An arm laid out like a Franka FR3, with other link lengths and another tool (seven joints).
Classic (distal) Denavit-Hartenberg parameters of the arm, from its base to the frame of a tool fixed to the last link. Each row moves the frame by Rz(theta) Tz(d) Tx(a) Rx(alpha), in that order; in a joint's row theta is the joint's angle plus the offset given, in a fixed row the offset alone. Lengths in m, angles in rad.
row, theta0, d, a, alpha
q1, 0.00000, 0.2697, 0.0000, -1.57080
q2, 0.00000, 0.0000, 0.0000, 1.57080
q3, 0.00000, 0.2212, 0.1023, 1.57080
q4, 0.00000, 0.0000, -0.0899, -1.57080
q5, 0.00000, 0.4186, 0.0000, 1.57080
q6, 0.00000, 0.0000, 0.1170, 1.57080
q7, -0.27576, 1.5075, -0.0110, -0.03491
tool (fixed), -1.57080, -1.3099, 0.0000, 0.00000
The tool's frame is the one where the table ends.
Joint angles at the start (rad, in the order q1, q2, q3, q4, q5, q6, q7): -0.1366 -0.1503 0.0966 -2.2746 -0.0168 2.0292 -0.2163
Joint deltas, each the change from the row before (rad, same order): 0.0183 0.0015 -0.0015 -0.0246 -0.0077 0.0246 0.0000; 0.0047 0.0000 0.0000 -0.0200 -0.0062 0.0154 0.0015; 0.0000 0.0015 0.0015 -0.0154 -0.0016 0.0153 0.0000; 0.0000 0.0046 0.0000 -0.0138 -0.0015 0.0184 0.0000; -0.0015 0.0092 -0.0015 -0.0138 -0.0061 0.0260 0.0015; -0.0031 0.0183 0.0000 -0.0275 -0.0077 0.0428 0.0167; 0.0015 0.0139 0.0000 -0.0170 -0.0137 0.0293 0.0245; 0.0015 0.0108 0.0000 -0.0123 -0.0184 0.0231 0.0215; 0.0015 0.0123 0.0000 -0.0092 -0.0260 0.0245 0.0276; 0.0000 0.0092 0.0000 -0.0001 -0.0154 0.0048 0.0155; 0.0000 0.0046 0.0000 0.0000 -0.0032 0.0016 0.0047
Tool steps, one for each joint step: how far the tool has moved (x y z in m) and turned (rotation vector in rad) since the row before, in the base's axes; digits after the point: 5 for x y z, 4 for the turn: -0.00425 0.00807 -0.01084 -0.0058 0.0017 0.0214; -0.00429 0.00175 -0.00841 -0.0050 0.0047 0.0069; -0.00286 0.00061 -0.00692 -0.0011 0.0017 0.0028; -0.00214 -0.00006 -0.00753 -0.0004 0.0000 0.0014; -0.00142 -0.00199 -0.00946 -0.0034 -0.0030 0.0001; -0.00481 -0.00139 -0.01917 -0.0047 0.0023 -0.0132; -0.00305 0.00053 -0.01307 -0.0105 0.0006 -0.0125; -0.00225 -0.00005 -0.00980 -0.0136 -0.0010 -0.0061; -0.00106 -0.00043 -0.00922 -0.0188 -0.0046 -0.0060; -0.00076 -0.00079 -0.00476 -0.0111 0.0033 -0.0041; -0.00056 -0.00004 -0.00231 -0.0021 0.0026 -0.0022
